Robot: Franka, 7 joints.
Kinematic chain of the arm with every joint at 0, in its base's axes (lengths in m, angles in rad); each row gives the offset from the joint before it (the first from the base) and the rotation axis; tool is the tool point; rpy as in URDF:
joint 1: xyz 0 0 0.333 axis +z
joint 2: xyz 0 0 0 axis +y
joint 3: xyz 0 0 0.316 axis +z
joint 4: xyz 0.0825 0 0 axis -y
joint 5: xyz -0.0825 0 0.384 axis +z
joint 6: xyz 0 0 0 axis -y
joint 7: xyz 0.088 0 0 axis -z
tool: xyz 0 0 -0.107 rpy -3.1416 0 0
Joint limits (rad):
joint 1: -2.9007..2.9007
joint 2: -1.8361..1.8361
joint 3: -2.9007..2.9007
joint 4: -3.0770..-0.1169
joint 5: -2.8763..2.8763
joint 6: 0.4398..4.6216
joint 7: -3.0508..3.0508
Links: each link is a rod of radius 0.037 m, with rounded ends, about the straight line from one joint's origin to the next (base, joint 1, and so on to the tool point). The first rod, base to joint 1, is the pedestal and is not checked.
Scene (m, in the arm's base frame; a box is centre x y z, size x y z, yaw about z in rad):
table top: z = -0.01
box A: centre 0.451 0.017 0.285 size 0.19 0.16 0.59 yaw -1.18
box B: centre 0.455 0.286 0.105 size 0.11 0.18 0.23 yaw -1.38
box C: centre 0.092 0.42 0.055 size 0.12 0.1 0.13 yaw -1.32
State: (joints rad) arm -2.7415 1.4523 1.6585 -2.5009 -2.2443 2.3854 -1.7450
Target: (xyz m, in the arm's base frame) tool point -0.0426 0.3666 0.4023
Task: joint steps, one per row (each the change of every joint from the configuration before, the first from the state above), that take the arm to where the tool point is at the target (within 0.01 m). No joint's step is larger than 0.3 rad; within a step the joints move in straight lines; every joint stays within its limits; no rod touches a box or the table.
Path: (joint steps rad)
1: 0.1285 -0.1445 0.2484 0.1352 0.0964 -0.0004 0.1208
2: 0.1285 -0.1445 0.2485 0.1352 0.0963 -0.0004 0.1207
3: 0.1285 -0.1445 0.2484 0.1352 0.0964 -0.0004 0.1208
4: 0.1285 -0.1445 0.2485 0.1352 0.0964 -0.0004 0.1208
5: 0.1285 -0.1446 0.2484 0.1351 0.0963 -0.0004 0.1207
6: 0.2006 -0.0436 0.0000 -0.2257 -0.1030 0.0750 -0.1509
7: 0.2006 -0.0436 0.0000 -0.2258 -0.1030 0.0751 -0.1510
8: 0.2006 -0.0437 0.0000 -0.2258 -0.1030 0.0750 -0.1509
9: 0.2006 -0.0436 0.0000 -0.2257 -0.1030 0.0751 -0.1510

